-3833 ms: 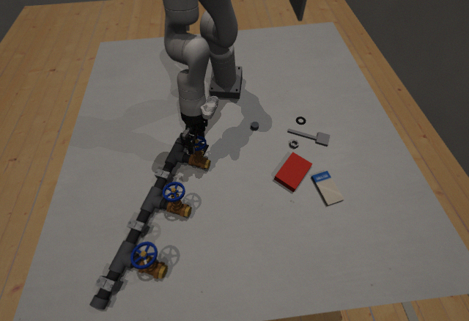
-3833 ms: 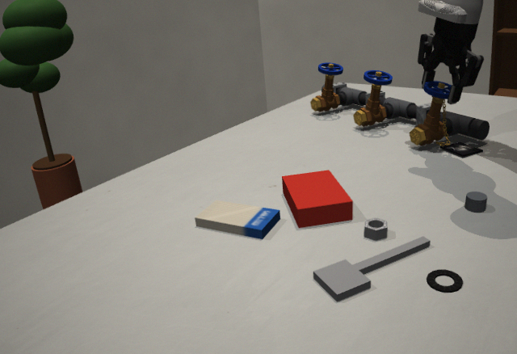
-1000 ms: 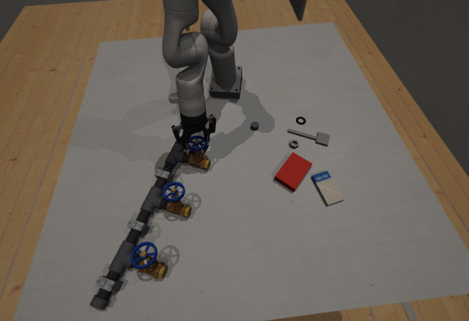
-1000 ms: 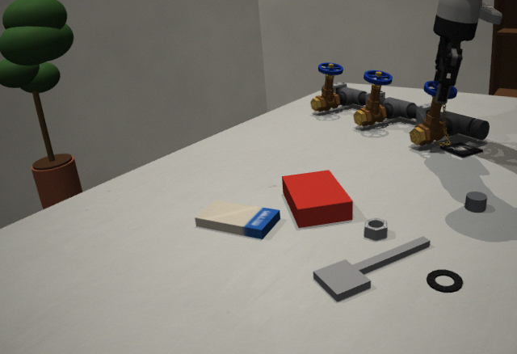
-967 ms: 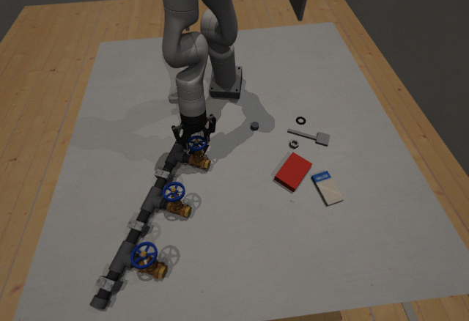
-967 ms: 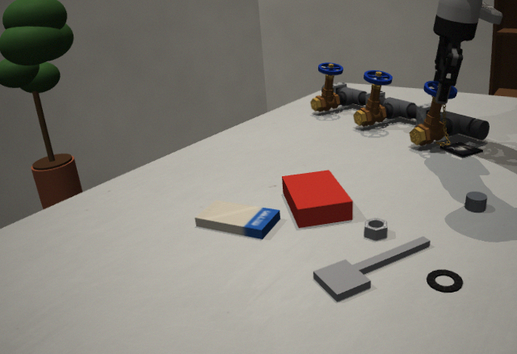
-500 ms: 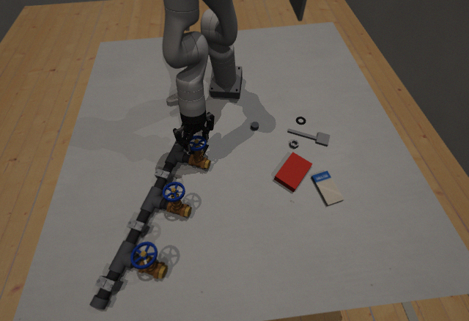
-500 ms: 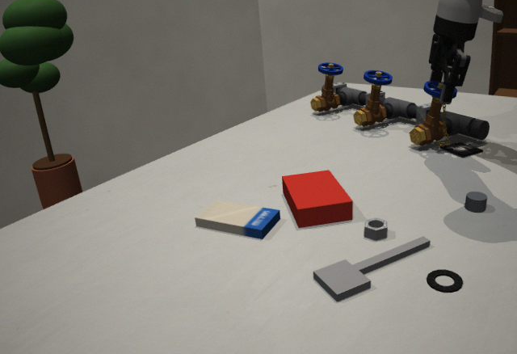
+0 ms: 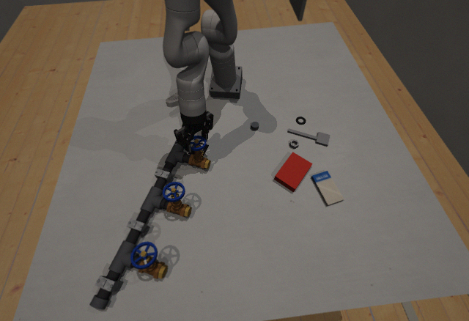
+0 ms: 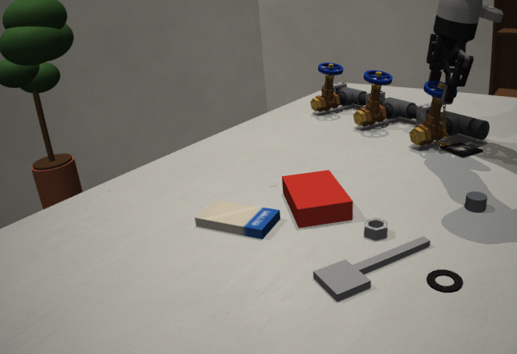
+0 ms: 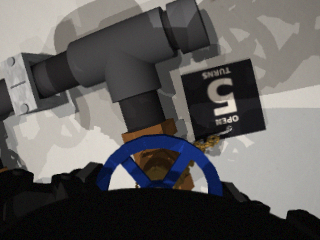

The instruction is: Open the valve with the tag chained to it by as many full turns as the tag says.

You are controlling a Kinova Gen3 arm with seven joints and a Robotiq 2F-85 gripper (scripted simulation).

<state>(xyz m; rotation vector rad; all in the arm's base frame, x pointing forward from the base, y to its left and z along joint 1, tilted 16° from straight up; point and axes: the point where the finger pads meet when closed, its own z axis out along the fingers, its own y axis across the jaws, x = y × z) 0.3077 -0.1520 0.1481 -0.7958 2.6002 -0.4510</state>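
Right now my hand is 12 cm above the black tag and 4 cm past it. Round my hand: red block 31 cm to the left, 13 cm ahead, 11 cm below; small grey cylinder 23 cm to the left, 11 cm below, 10 cm behind; grey paddle-shaped tool 44 cm to the left, 12 cm below.
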